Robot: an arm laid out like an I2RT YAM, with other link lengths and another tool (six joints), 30 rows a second.
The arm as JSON. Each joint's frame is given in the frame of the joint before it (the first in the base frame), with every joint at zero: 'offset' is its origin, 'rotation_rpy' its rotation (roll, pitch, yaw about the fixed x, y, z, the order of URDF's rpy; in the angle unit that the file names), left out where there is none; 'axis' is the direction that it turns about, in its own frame. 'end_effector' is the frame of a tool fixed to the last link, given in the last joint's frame.
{
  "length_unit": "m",
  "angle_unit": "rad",
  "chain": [
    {
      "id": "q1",
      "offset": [
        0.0,
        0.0,
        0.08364
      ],
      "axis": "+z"
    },
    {
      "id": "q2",
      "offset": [
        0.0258,
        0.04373,
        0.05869
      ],
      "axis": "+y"
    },
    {
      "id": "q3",
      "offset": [
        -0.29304,
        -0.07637,
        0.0
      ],
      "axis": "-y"
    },
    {
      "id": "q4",
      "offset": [
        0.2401,
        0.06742,
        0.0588
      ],
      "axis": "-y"
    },
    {
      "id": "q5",
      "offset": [
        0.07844,
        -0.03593,
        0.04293
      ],
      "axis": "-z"
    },
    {
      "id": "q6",
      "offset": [
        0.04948,
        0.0,
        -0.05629
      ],
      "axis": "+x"
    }
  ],
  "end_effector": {
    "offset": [
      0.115,
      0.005,
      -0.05
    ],
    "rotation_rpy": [
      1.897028,
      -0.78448,
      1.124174
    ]
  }
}
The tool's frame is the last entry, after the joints.
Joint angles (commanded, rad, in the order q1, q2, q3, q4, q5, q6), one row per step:
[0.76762 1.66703 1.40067 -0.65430 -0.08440 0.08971]
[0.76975 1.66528 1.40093 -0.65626 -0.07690 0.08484]
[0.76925 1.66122 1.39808 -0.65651 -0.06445 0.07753]
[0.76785 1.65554 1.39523 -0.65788 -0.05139 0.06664]
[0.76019 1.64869 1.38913 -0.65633 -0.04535 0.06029]
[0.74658 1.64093 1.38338 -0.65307 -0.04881 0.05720]
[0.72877 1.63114 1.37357 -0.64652 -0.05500 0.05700]
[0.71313 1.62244 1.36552 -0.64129 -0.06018 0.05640]
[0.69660 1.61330 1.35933 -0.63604 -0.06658 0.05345]
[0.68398 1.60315 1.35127 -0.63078 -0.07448 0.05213]
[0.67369 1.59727 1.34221 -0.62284 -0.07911 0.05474]
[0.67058 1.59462 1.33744 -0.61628 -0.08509 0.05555]
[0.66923 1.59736 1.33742 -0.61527 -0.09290 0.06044]
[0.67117 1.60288 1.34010 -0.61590 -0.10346 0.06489]
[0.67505 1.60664 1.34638 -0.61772 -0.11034 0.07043]
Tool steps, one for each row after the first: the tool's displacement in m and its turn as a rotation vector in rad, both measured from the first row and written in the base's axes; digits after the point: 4 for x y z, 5 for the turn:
[0.0001 -0.0008 0.0004 -0.00610 -0.00651 0.00145]
[0.0013 -0.0032 0.0006 -0.01537 -0.01752 -0.00079]
[0.0027 -0.0064 0.0013 -0.02612 -0.03083 -0.00148]
[0.0047 -0.0104 0.0018 -0.03066 -0.03861 -0.00781]
[0.0075 -0.0146 0.0030 -0.02650 -0.04183 -0.01700]
[0.0106 -0.0198 0.0039 -0.01886 -0.04322 -0.03102]
[0.0134 -0.0244 0.0049 -0.01241 -0.04501 -0.04314]
[0.0165 -0.0290 0.0066 -0.00472 -0.04913 -0.05356]
[0.0179 -0.0326 0.0081 0.00400 -0.05125 -0.06039]
[0.0195 -0.0353 0.0080 0.01069 -0.05132 -0.06991]
[0.0197 -0.0354 0.0081 0.01742 -0.05133 -0.06998]
[0.0194 -0.0344 0.0073 0.02295 -0.04376 -0.07027]
[0.0182 -0.0319 0.0065 0.02887 -0.03362 -0.06523]
[0.0172 -0.0289 0.0073 0.03571 -0.02793 -0.06139]

